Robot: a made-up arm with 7 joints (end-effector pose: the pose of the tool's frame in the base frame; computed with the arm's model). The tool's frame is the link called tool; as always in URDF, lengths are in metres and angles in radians.
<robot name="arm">
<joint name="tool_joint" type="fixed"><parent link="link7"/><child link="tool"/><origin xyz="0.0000 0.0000 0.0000" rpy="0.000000 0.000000 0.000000"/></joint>
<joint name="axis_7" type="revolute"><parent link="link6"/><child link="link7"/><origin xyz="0.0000 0.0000 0.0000" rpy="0.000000 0.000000 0.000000"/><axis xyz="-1 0 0"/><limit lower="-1.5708" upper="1.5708"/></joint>
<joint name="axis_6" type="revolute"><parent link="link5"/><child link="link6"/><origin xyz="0.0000 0.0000 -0.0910" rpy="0.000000 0.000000 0.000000"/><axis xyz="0 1 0"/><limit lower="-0.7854" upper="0.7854"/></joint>
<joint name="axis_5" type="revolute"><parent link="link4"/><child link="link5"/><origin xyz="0.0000 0.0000 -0.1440" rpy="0.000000 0.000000 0.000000"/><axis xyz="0 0 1"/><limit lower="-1.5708" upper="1.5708"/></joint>
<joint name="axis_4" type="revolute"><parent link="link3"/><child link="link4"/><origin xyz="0.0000 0.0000 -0.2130" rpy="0.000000 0.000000 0.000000"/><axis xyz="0 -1 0"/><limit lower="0.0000" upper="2.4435"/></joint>
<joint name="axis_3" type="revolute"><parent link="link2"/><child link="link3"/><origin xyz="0.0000 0.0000 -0.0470" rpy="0.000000 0.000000 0.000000"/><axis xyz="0 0 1"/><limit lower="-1.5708" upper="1.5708"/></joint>
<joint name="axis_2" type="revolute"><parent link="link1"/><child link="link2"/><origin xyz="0.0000 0.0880 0.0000" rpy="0.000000 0.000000 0.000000"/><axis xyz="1 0 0"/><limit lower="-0.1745" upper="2.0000"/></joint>
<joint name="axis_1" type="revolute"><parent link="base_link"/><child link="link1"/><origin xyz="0.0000 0.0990 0.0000" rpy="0.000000 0.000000 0.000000"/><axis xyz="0 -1 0"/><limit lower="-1.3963" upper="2.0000"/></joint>
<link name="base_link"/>
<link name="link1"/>
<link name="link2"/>
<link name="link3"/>
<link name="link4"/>
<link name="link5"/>
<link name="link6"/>
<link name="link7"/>
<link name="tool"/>
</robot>
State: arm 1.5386 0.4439 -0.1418 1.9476 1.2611 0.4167 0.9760
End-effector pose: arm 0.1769 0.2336 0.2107 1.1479 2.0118 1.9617
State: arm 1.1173 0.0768 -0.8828 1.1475 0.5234 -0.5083 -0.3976
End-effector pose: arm 0.3906 0.0493 -0.0390 -0.5089 -2.4184 -0.1917
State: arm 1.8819 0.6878 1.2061 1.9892 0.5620 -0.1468 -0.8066
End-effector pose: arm -0.0237 0.4464 0.0728 0.2748 1.0844 -1.3632
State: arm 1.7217 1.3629 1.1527 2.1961 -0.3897 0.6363 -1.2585
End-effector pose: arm -0.1551 0.3427 0.0547 -0.5040 0.1036 -1.7549
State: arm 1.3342 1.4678 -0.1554 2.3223 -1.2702 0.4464 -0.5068
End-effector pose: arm 0.0754 0.2833 0.1563 -1.9818 0.7645 -0.1658
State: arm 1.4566 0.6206 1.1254 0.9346 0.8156 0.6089 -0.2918
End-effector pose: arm 0.2337 0.5582 0.0552 -0.9675 -1.9586 1.6379
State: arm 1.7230 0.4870 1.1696 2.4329 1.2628 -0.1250 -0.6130
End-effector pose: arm -0.0029 0.3496 0.0600 0.6458 1.4695 -0.5914
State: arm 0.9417 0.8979 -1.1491 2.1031 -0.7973 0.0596 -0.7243
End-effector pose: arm 0.2365 0.1819 -0.0696 -0.9869 2.5595 1.1214
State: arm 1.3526 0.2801 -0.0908 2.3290 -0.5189 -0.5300 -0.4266
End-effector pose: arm 0.1333 0.1993 0.1445 -0.4929 1.8908 -0.1097
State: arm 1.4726 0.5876 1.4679 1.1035 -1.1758 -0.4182 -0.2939
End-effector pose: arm 0.1900 0.5635 0.0029 1.7682 -1.5850 1.4932
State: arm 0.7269 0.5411 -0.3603 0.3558 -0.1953 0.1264 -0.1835
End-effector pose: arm 0.3407 0.4096 -0.2678 0.8988 -0.8105 -0.3134
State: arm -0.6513 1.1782 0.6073 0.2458 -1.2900 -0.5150 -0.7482
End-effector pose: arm -0.0575 0.6503 -0.1530 1.3448 -0.1319 -1.4672
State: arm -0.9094 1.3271 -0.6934 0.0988 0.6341 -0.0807 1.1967
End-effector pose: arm -0.0944 0.6627 -0.0961 -0.0144 0.9128 -0.1870
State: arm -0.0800 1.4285 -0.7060 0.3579 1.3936 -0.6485 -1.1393
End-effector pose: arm 0.0528 0.6547 -0.1256 2.1680 -1.1064 0.7254
